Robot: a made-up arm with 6 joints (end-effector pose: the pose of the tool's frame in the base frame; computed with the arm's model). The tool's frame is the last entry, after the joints.
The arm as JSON. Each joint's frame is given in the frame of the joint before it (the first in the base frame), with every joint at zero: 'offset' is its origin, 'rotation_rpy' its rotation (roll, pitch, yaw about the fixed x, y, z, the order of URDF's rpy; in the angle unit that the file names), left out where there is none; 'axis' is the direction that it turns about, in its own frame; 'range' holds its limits. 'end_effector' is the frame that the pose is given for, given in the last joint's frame.
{
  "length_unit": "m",
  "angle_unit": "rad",
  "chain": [
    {
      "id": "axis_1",
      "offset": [
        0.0,
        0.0,
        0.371
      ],
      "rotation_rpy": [
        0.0,
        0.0,
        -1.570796
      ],
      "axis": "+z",
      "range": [
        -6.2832,
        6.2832
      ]
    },
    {
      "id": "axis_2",
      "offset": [
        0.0,
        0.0,
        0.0
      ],
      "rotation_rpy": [
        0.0,
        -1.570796,
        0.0
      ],
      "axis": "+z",
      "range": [
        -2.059,
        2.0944
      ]
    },
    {
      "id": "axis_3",
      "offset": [
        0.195,
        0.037,
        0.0
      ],
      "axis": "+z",
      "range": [
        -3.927,
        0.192
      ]
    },
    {
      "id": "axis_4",
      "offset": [
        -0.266,
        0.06,
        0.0
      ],
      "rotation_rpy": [
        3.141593,
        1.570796,
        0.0
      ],
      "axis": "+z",
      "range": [
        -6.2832,
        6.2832
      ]
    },
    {
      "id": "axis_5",
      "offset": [
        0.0,
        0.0,
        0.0
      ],
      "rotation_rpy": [
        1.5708,
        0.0,
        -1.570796
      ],
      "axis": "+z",
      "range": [
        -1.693,
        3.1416
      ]
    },
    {
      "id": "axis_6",
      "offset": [
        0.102,
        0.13,
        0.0
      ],
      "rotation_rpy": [
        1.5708,
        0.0,
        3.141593
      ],
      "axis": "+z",
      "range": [
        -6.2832,
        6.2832
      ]
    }
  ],
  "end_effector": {
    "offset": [
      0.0,
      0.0,
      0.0
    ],
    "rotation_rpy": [
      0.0,
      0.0,
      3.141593
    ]
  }
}
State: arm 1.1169 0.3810 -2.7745 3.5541 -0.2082 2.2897
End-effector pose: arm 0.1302 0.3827 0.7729 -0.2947 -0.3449 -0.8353 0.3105
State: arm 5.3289 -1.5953 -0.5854 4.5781 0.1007 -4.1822
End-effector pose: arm 0.1345 -0.0383 0.6750 0.3280 -0.3193 0.8480 0.2671
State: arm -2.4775 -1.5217 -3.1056 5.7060 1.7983 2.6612
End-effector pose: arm 0.3609 0.3862 0.5113 0.2792 -0.1579 -0.9411 0.1070
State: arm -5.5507 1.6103 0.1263 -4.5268 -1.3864 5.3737
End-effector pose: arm 0.0970 -0.1064 0.3251 0.4337 0.4553 -0.1788 0.7567
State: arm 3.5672 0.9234 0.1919 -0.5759 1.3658 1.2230
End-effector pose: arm 0.1467 0.1302 0.3128 -0.1390 0.3959 0.6899 0.5899
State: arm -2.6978 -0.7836 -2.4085 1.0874 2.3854 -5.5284
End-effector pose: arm 0.1594 -0.0844 0.7772 0.3577 -0.8528 0.3371 0.1765
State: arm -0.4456 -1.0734 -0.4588 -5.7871 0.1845 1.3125
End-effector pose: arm 0.2220 -0.1463 0.6078 -0.3596 0.6858 -0.4709 0.4227
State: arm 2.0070 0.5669 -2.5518 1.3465 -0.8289 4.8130
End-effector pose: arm -0.0032 0.3870 0.7162 -0.4936 -0.2130 -0.6534 0.5330
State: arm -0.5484 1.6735 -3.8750 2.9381 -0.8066 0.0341
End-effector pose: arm 0.3904 -0.2774 0.3991 0.2125 0.7324 -0.2605 0.5922
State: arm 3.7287 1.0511 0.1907 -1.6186 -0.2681 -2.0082
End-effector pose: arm 0.1899 -0.0330 0.2672 0.7294 0.3431 0.5865 0.0788
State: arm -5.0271 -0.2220 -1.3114 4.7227 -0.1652 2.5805
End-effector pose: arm -0.0006 0.3921 0.6165 -0.7054 -0.1413 -0.2363 0.6531
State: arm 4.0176 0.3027 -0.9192 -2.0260 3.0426 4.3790
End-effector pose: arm -0.2506 -0.1403 0.4902 -0.1433 0.2469 0.4704 0.8350
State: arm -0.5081 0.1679 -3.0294 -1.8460 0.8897 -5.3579
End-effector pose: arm 0.0875 -0.0892 0.9869 0.0940 -0.3993 0.6497 0.6400
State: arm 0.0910 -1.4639 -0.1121 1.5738 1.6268 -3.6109
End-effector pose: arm 0.1573 0.1504 0.4909 -0.2160 0.6723 0.6986 0.1155
